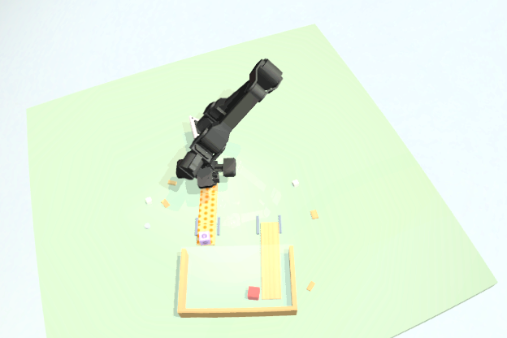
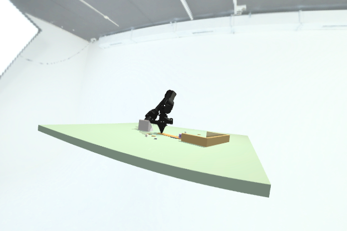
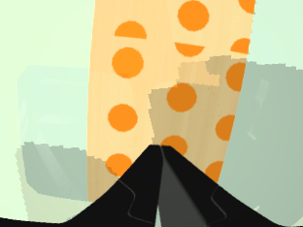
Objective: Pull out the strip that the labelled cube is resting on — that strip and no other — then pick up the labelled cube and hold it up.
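The dotted strip lies 90 mm ahead of my gripper tip and 30 mm to the right of it. Also, from my gripper tip: plain strip (310 mm ahead, 110 mm to the left).
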